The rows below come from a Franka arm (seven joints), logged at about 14 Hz.
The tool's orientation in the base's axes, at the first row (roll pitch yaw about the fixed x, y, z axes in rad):
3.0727 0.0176 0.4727
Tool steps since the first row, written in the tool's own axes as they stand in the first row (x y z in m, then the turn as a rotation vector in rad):
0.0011 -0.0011 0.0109 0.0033 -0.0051 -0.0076
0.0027 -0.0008 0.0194 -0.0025 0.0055 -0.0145
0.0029 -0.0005 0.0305 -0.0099 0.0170 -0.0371
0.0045 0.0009 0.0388 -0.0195 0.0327 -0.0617
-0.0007 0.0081 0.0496 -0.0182 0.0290 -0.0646
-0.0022 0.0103 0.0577 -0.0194 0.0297 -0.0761
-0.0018 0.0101 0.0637 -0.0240 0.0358 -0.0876
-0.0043 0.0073 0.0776 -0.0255 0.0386 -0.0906
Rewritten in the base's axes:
0.0006 0.0007 -0.0110 0.0005 0.0066 0.0072
0.0023 0.0006 -0.0195 0.0001 -0.0050 0.0149
0.0028 -0.0003 -0.0305 -0.0017 -0.0170 0.0384
0.0050 -0.0014 -0.0387 -0.0034 -0.0336 0.0641
0.0038 -0.0109 -0.0489 -0.0040 -0.0296 0.0668
0.0036 -0.0141 -0.0568 -0.0049 -0.0299 0.0783
0.0040 -0.0142 -0.0628 -0.0064 -0.0366 0.0903
0.0007 -0.0138 -0.0768 -0.0065 -0.0396 0.0935

